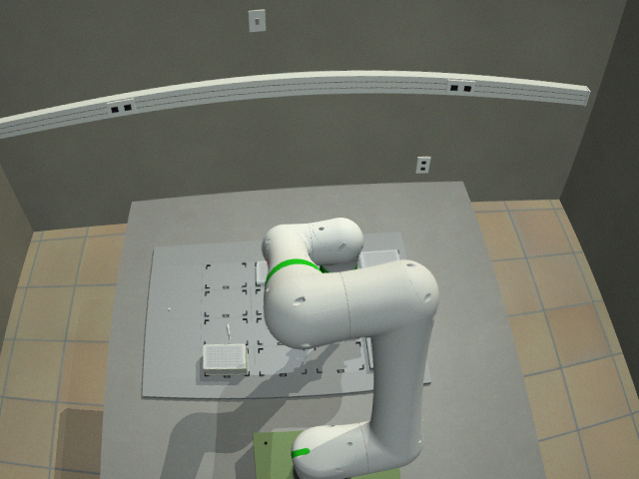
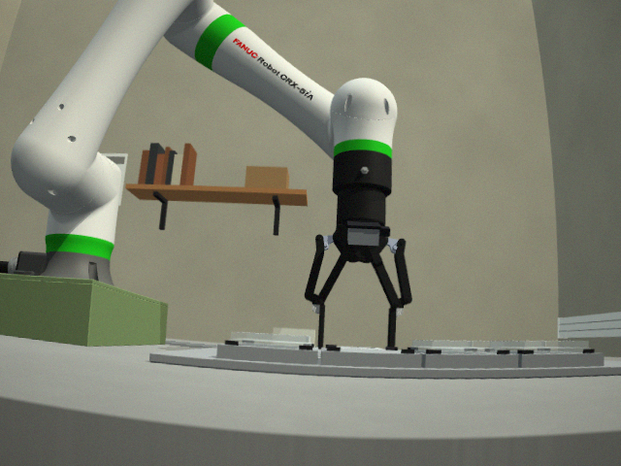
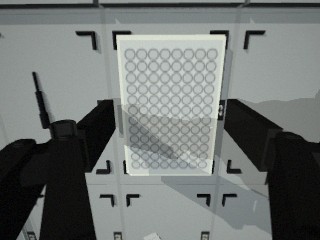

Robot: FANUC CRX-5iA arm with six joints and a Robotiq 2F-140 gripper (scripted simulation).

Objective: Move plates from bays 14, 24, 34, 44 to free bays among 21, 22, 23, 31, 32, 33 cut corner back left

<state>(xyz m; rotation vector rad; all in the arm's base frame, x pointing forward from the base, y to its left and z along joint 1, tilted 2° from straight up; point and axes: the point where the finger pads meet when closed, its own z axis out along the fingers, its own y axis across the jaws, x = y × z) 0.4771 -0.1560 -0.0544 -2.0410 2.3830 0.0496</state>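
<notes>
The sealed 96-well plate is 180 mm to the right of my hand, 80 mm ahead of it and 10 mm below it. The rest, counted from my hand: dark stick 110 mm ahead, 30 mm to the right, 30 mm below; thin white stick 310 mm to the left, 50 mm ahead, 30 mm below; white scrap 170 mm to the left, 40 mm ahead, 30 mm below.
</notes>
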